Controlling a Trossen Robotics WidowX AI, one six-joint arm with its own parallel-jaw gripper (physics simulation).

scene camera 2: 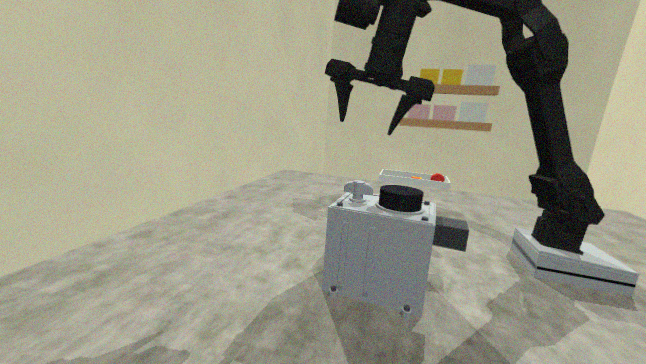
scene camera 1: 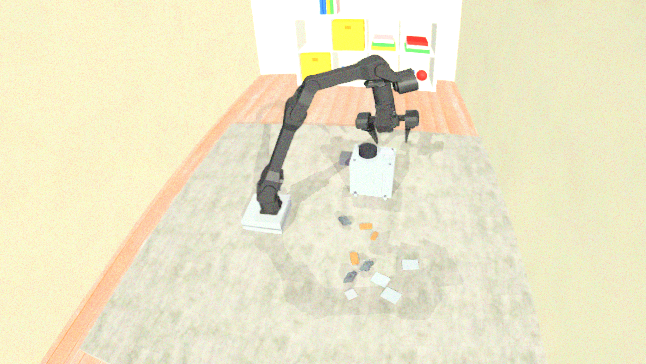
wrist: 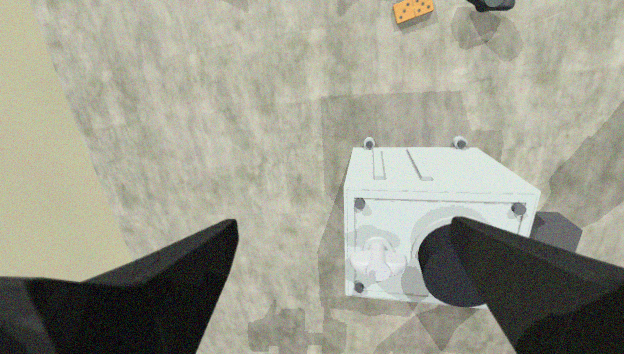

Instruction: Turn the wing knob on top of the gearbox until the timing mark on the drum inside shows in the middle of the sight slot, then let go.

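Observation:
The white gearbox stands upright on the mat. Its pale wing knob is on top, beside a round black cap. The sight slot and the timing mark cannot be made out. My gripper is open and empty, pointing down above the gearbox. In the wrist view the knob lies between the two fingers' directions, nearer the right finger, which covers part of the black cap.
A dark block sticks out from the gearbox's side. Orange dominoes, dark winged pieces and white tiles lie on the mat. A white tray with a red ball is behind.

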